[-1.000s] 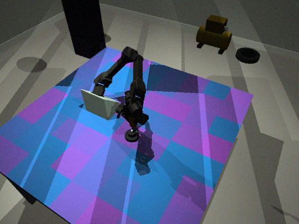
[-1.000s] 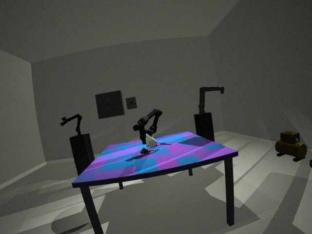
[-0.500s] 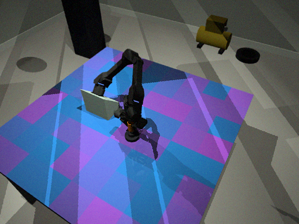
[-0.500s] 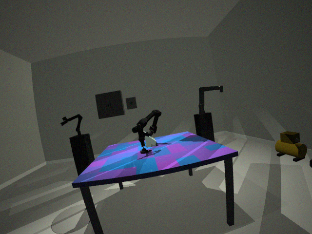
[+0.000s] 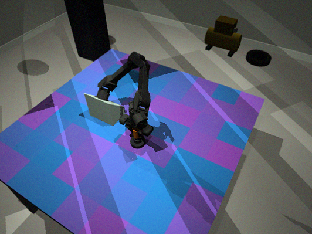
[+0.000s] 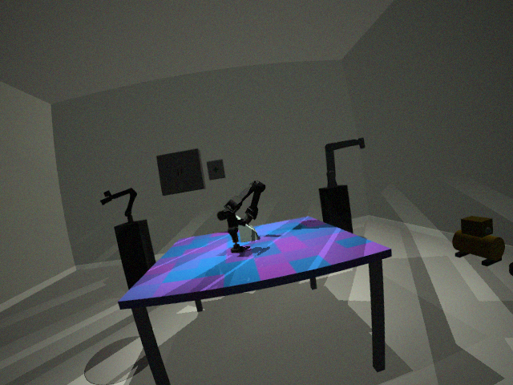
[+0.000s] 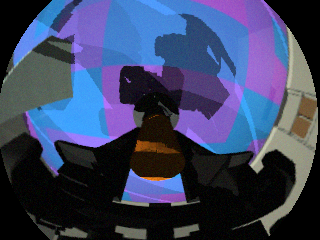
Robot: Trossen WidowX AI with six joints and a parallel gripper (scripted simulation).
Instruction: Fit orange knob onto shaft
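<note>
The round dark pedestal lies 40 mm below my gripper tip. Also, from my gripper tip: orange knob 30 mm above.
</note>
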